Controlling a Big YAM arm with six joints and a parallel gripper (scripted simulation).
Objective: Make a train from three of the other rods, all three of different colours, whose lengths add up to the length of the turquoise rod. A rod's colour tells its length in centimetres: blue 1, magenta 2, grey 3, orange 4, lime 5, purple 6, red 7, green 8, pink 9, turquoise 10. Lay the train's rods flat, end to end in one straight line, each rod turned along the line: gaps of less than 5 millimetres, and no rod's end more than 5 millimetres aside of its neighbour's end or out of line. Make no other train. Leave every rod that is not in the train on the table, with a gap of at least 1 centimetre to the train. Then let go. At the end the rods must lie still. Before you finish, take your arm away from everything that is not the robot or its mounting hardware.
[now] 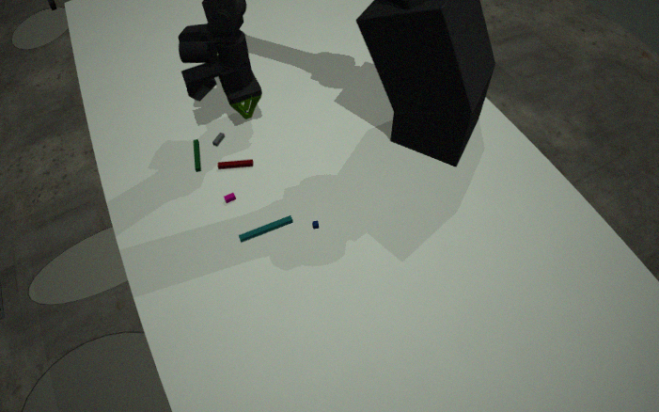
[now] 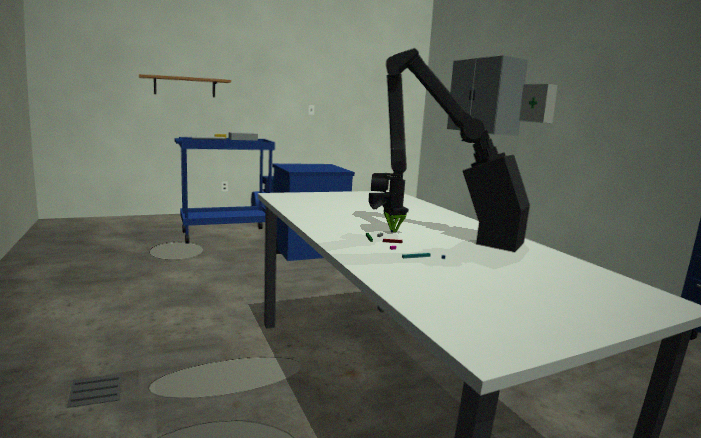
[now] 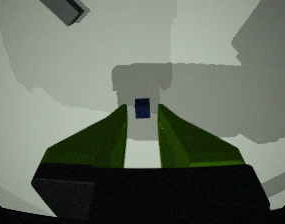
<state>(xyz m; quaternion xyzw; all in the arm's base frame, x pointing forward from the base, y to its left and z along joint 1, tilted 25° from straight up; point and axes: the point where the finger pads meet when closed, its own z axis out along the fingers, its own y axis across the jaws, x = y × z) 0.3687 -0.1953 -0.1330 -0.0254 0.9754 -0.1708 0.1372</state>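
Right now my hand is 20 cm to the right of the magenta rod, 10 cm short of it and 1 cm above it. Round my hand: green rod 13 cm ahead, 7 cm to the left, 1 cm below; grey rod 8 cm ahead, 5 cm to the left, 1 cm below; red rod 13 cm to the left, 6 cm ahead, 1 cm below.
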